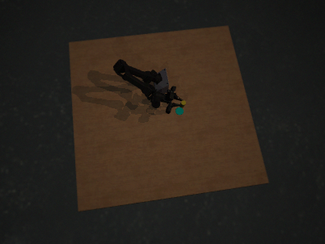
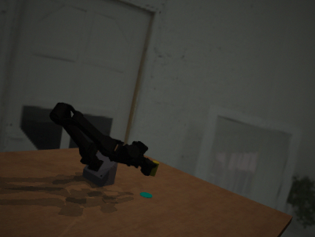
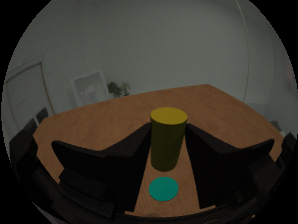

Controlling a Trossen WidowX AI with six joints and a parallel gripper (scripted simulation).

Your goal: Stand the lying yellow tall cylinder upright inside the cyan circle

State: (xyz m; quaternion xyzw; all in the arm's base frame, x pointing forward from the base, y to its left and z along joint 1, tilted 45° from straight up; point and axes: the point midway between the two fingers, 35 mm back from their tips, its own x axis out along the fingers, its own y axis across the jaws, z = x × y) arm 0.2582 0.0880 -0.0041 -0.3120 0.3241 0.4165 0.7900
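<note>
My gripper tip is 160 mm above the cyan circle and 10 mm to the left of it. Round my gripper tip: yellow tall cylinder 20 mm below.
</note>
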